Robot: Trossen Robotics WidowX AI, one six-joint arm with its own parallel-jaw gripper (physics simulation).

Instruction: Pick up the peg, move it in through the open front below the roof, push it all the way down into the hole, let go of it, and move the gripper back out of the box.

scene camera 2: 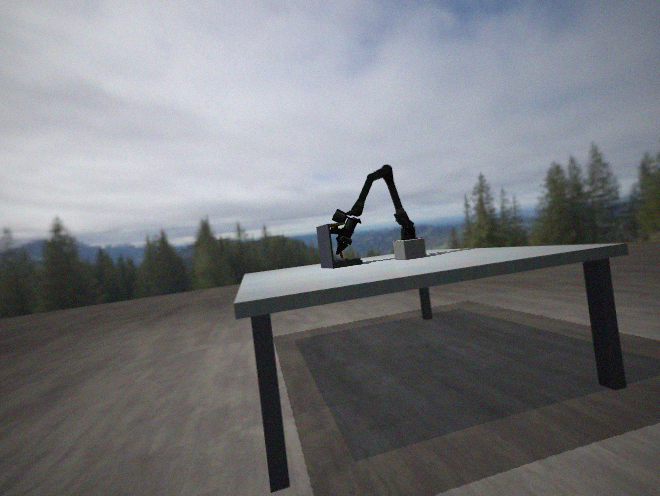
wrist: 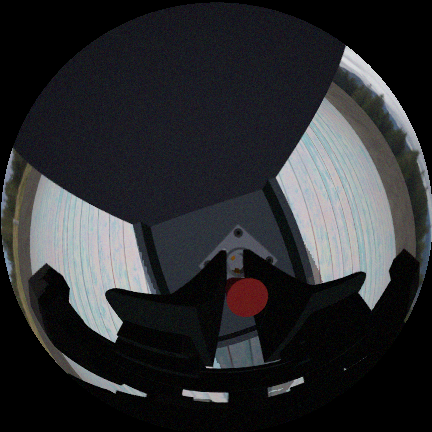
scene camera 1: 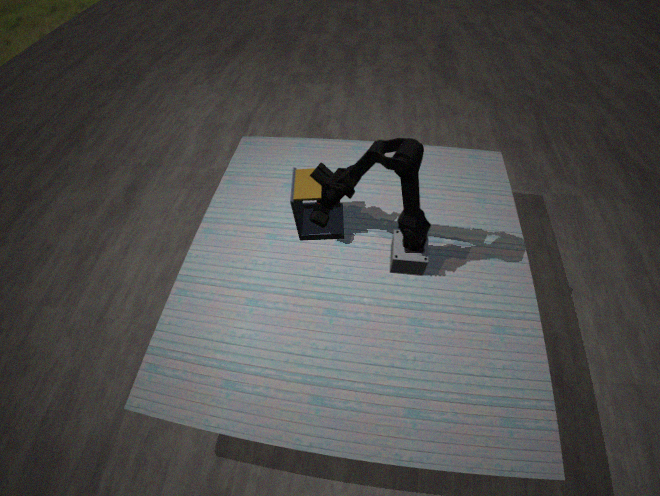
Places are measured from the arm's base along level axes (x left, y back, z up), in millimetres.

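Where they show: gripper, fingertip midpoint: (scene camera 2: 336,254) (wrist: 234,255); arm's base, origin of the base link: (scene camera 2: 409,239) (scene camera 1: 413,244).
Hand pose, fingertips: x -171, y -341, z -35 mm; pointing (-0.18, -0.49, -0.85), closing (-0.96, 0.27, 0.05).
Note:
Each offset is from my fingertips to the top centre of the thing. "*": to the spot under its first point. Level surfaces: height alone.
The box has a yellow roof @(dx +4, dy +17, dz +161 mm) (scene camera 1: 306,184), a tall back wall (scene camera 2: 324,245) (wrist: 175,125) and a dark floor @(dz -55 mm) (scene camera 1: 335,230). On that floor lies a light grey diamond-shaped plate @(dx -5, dy +9, dz -22 mm) (wrist: 251,243) with the round hole @(* dx -2, dy +4, dz -31 mm) (wrist: 233,258), which shows between the fingertips, partly covered. My gripper (scene camera 1: 319,217) (scene camera 2: 340,251) (wrist: 234,255) is inside the box area, low over the floor, shut on the red peg @(dx +6, dy +19, dz +57 mm) (scene camera 2: 341,256) (wrist: 247,297). The peg's round top end faces the wrist camera. Its lower end is hidden, so I cannot tell whether it is over or in the hole.
The back wall stands close in front of the wrist. The roof's edge is right beside the wrist in scene camera 1. Low dark rims (wrist: 287,227) (wrist: 152,257) run along the box floor's sides. The arm's grey base block (scene camera 1: 408,265) (scene camera 2: 409,249) stands on the striped table @(dz -63 mm) (scene camera 1: 341,346) (scene camera 2: 426,272).

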